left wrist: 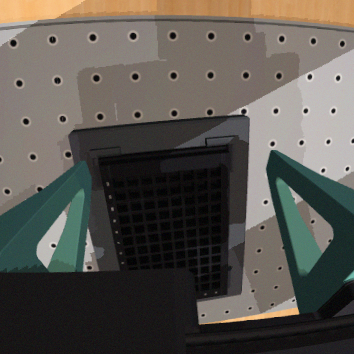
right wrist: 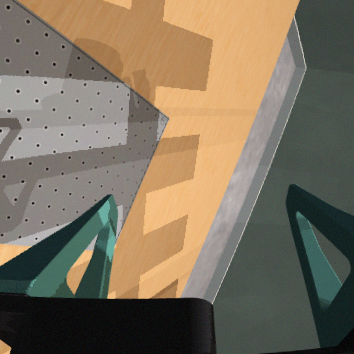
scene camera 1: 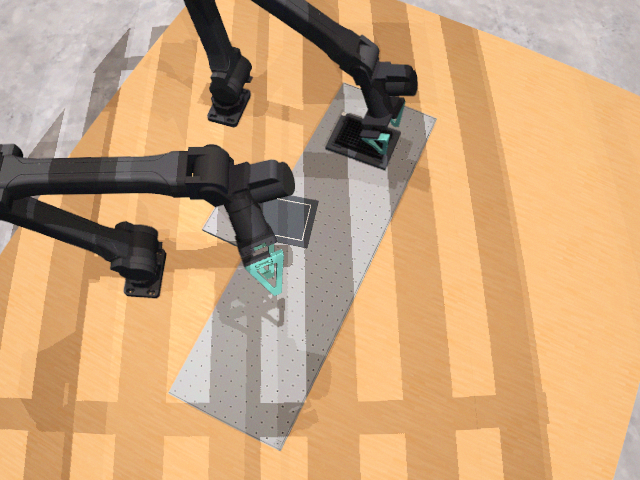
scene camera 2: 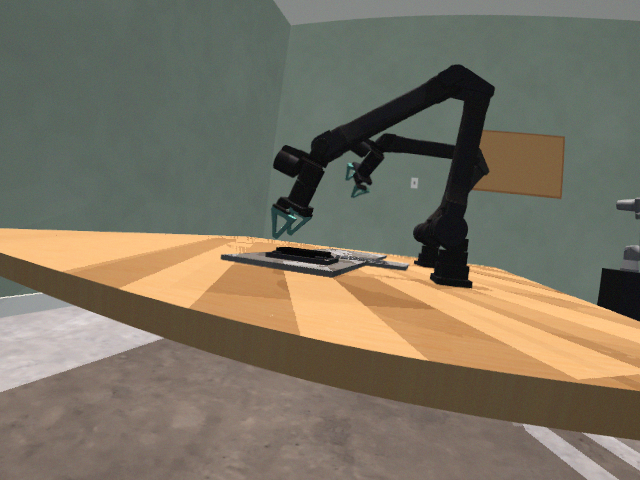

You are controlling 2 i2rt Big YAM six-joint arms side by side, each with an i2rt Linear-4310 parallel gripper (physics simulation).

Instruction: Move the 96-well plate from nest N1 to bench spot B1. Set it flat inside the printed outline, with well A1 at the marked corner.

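Frame: origin at the left arm's base, x left, y back, z up, level; centimetres.
Where they show: left gripper, fingertip midpoint: (left wrist: 178, 163) (scene camera 1: 389, 140) (scene camera 2: 282, 236); right gripper, fingertip midpoint: (right wrist: 200, 197) (scene camera 1: 274, 285) (scene camera 2: 349, 188); left arm's base, link origin: (scene camera 1: 229, 107) (scene camera 2: 449, 283); right arm's base, link origin: (scene camera 1: 145, 273) (scene camera 2: 428, 266).
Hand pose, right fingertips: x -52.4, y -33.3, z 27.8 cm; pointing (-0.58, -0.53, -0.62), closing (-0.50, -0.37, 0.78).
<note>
Each offset is from my right fingertips to the centre of the thing. "spot": to the spot under its first point. Level surfaces: height alone.
The black 96-well plate @(dx +51.5, dy -4.4, dz -24.6 cm) (scene camera 1: 347, 135) (scene camera 2: 305, 251) (left wrist: 170, 215) sits in the dark nest @(dx +51.5, dy -4.4, dz -25.7 cm) (scene camera 1: 356, 158) (left wrist: 238, 200), on the perforated board. My left gripper (scene camera 1: 389, 139) (scene camera 2: 283, 235) (left wrist: 178, 163) is open above the plate; in the left wrist view its fingers stand on either side of the plate, apart from it. My right gripper (scene camera 1: 272, 273) (scene camera 2: 351, 187) (right wrist: 200, 197) is open and empty, raised above the board. A dark pad @(spot: dx +24.6, dy +6.6, dz -26.3 cm) (scene camera 1: 289, 219) with a white printed outline @(spot: dx +25.2, dy +2.2, dz -26.3 cm) (scene camera 1: 307, 222) is partly hidden by the right arm. I cannot make out the marked corner or well A1.
The perforated board @(dz -26.5 cm) (scene camera 1: 330, 289) (left wrist: 45, 60) (right wrist: 105, 112) lies on the wooden table @(dz -27.8 cm) (scene camera 1: 439, 310) (scene camera 2: 248, 310) (right wrist: 225, 75). In scene camera 1 the right arm reaches across beside the pad, and the left arm comes in from the top. The table edge shows in the right wrist view.
</note>
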